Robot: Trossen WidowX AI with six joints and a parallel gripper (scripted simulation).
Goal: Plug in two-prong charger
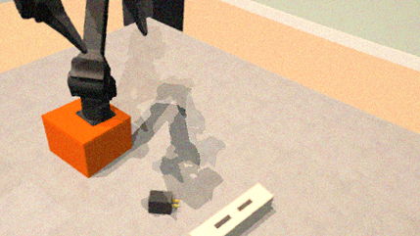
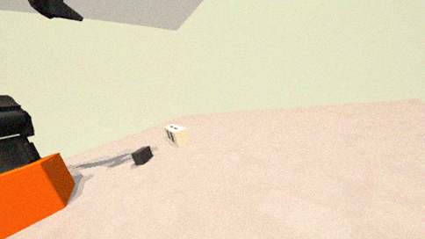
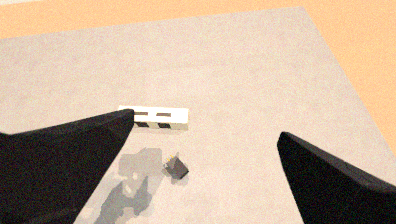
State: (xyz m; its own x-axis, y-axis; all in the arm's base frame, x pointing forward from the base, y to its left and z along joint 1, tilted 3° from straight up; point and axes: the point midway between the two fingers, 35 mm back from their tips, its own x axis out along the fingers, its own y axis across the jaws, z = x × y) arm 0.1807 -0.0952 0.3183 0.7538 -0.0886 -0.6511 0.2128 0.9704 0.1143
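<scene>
My gripper tip is now 38 cm above the black two-prong charger, 7 cm to the right of it and 5 cm short of it.
</scene>
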